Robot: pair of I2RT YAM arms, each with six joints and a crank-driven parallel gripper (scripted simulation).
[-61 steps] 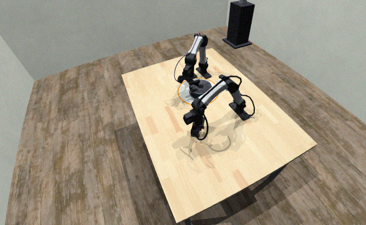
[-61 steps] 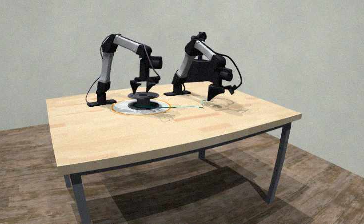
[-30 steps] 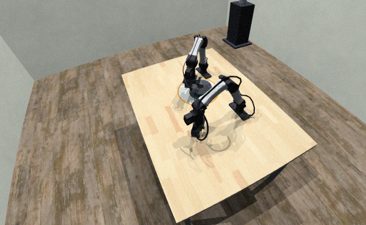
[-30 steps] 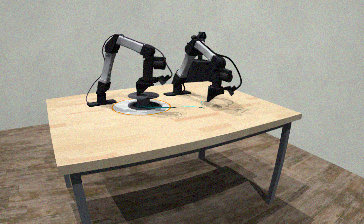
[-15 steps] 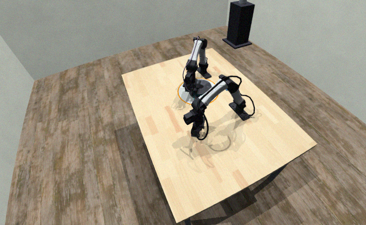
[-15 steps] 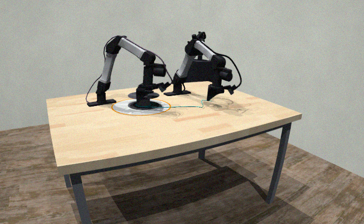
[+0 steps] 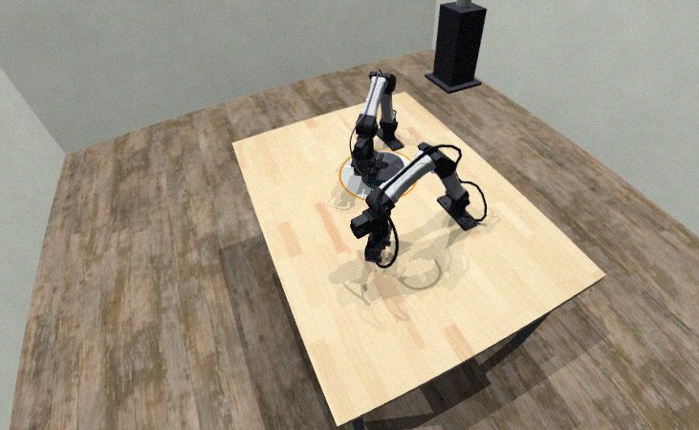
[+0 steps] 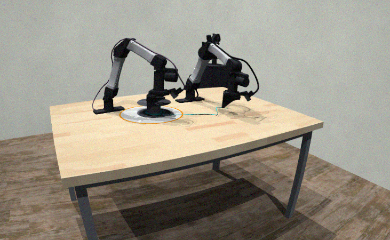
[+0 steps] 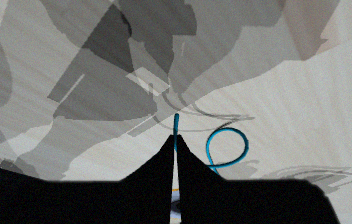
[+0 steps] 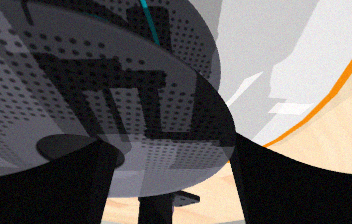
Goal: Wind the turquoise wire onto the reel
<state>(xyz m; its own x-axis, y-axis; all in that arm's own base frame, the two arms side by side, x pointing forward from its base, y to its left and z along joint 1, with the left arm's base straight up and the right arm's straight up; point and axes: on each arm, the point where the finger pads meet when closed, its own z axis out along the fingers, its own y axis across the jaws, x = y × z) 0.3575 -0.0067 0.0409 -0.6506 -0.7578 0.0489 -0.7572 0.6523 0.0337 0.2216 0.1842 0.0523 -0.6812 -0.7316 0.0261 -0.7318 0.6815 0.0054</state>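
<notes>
Right now the dark reel is 40 mm behind my right hand, 40 mm to the left of it and 20 mm below it. Also, from my right hand: orange painted ring (40 mm behind, 20 mm to the left, 50 mm below); then card (330 mm behind, 130 mm to the left, 50 mm below).
</notes>
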